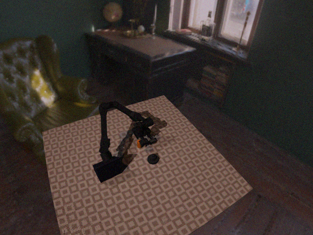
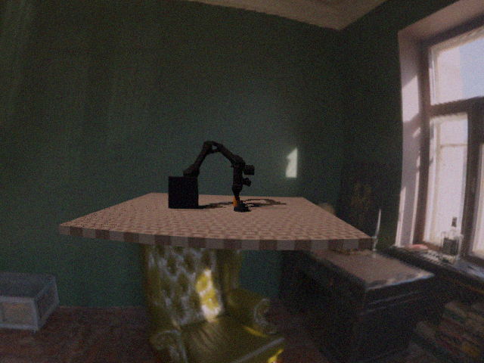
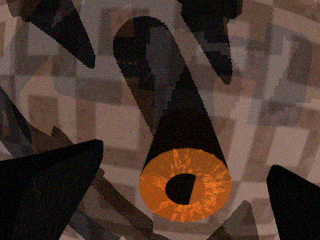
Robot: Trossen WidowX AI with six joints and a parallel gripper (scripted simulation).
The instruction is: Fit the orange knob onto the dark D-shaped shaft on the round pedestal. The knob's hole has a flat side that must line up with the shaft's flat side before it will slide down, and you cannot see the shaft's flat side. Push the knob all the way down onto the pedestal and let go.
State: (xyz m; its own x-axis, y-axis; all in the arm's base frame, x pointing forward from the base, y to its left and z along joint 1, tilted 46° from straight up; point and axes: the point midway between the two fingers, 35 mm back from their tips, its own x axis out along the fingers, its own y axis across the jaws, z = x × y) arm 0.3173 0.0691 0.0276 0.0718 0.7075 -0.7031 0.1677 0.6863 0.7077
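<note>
My gripper tip is now 1 cm above the knob. Also, from my gripper tip: pedestal 17 cm to the right, 1 cm below.
</note>
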